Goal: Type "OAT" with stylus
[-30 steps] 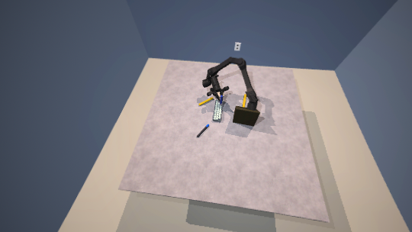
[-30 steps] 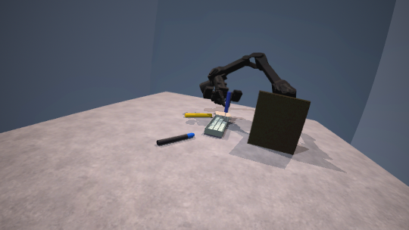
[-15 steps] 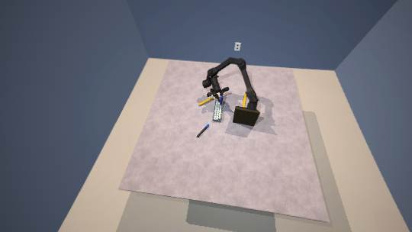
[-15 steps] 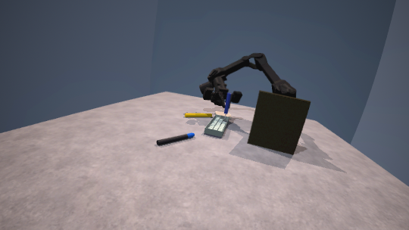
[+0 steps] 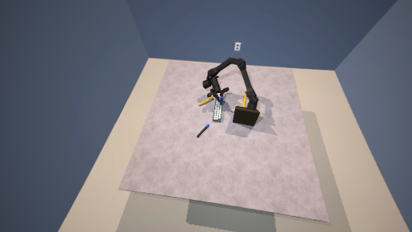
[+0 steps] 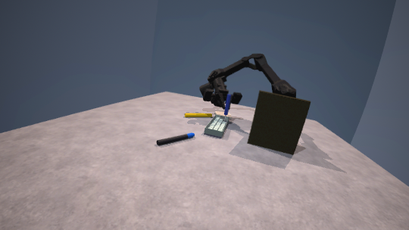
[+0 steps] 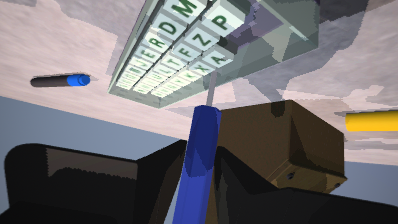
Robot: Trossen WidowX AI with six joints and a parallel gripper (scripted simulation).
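The yellow pencil is 140 mm ahead of my gripper tip, 30 mm to the right of it and 70 mm below it. Also, from my gripper tip: grey stylus tip 50 mm below; beige pad 50 mm ahead, 150 mm to the right, 70 mm below; blue stylus 10 mm below.
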